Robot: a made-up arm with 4 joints.
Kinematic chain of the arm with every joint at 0, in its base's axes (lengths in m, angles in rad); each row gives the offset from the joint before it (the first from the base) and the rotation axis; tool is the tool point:
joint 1: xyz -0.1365 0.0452 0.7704 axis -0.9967 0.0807 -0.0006
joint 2: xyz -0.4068 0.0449 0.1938 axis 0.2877 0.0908 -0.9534
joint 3: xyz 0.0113 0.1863 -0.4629 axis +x
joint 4: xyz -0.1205 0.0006 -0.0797 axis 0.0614 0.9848 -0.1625
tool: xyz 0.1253 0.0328 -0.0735
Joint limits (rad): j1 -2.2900..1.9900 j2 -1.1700..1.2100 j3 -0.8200..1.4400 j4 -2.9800..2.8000
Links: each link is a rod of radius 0.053 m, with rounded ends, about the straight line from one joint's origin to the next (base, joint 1, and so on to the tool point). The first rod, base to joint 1, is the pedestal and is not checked.
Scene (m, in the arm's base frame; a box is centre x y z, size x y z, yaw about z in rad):
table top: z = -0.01
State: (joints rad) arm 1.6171 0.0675 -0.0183 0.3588
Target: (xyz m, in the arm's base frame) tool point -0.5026 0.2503 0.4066
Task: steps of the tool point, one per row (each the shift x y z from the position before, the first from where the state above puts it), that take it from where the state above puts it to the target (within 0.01 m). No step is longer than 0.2 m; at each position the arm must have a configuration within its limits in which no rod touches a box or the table.
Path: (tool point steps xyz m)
1: 0.0298 0.0982 -0.1254
2: 0.0274 0.1325 -0.0811
3: 0.0227 0.1469 -0.0289
4: 0.0157 0.1407 0.0223
5: 0.0071 0.1175 0.0641

